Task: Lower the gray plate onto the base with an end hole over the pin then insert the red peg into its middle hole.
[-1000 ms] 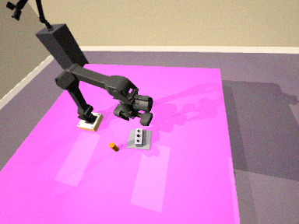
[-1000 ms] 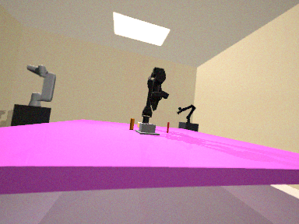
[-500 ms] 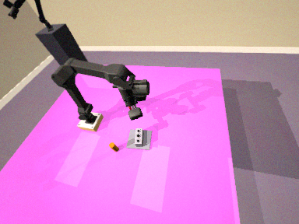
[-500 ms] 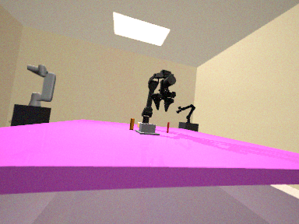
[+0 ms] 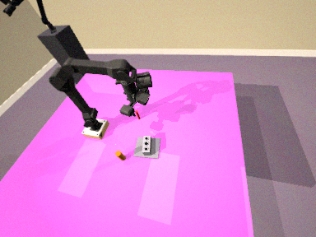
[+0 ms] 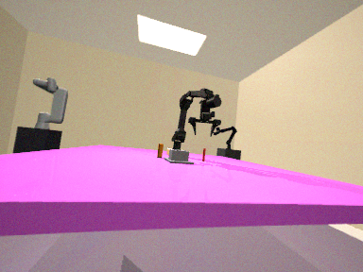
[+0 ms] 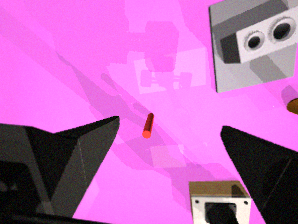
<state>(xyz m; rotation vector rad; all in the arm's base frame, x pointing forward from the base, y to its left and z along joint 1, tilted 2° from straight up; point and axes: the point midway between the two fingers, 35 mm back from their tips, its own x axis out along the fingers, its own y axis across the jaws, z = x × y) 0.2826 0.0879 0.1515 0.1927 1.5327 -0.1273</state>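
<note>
The red peg is 5 cm behind my gripper tip, 4 cm to the left of it and 11 cm below it. Round my gripper tip: gray plate 7 cm ahead, 15 cm to the right, 11 cm below; then gray base 6 cm ahead, 13 cm to the right, 15 cm below; then orange cylinder 6 cm behind, 23 cm to the right, 11 cm below.
</note>
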